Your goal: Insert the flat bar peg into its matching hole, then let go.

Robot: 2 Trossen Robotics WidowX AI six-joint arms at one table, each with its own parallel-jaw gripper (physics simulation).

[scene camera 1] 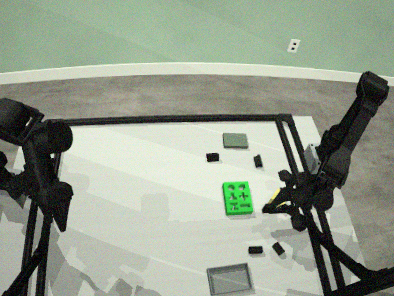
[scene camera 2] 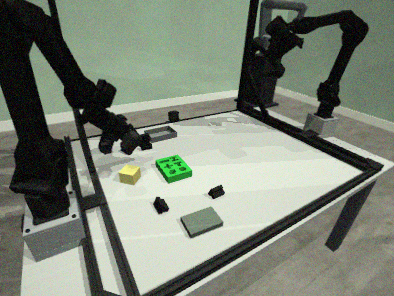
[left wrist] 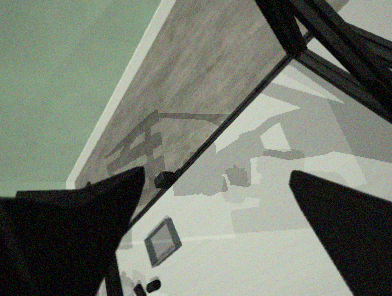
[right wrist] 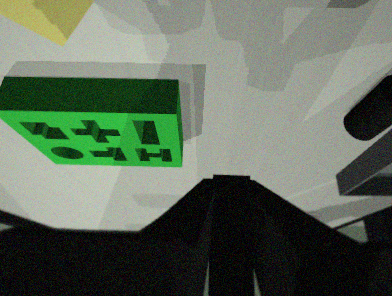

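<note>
The green block [scene camera 1: 240,212] [scene camera 2: 178,176] [right wrist: 126,138] with several shaped holes lies on the table; its narrow bar slot [scene camera 1: 245,205] [scene camera 2: 164,161] is open. My right gripper [scene camera 1: 268,208] [scene camera 2: 143,141] is shut on the black flat bar peg [right wrist: 231,188] and holds it above the table, a little to the right of the block in scene camera 1. In the right wrist view the peg's end sticks out past the fingers, to the right of the block and apart from it. My left gripper [left wrist: 216,175] is open and empty, far off at the table's other side.
A yellow cube [scene camera 1: 275,195] [scene camera 2: 129,174] [right wrist: 61,17] sits beside the right gripper. Black pegs [scene camera 1: 212,157] [scene camera 1: 258,161] [scene camera 1: 255,249] lie around the block. A grey slab [scene camera 1: 235,140] [scene camera 2: 201,221], a grey tray [scene camera 1: 229,279] [scene camera 2: 160,133] [left wrist: 162,242] and black frame rails [scene camera 1: 166,118] border the area.
</note>
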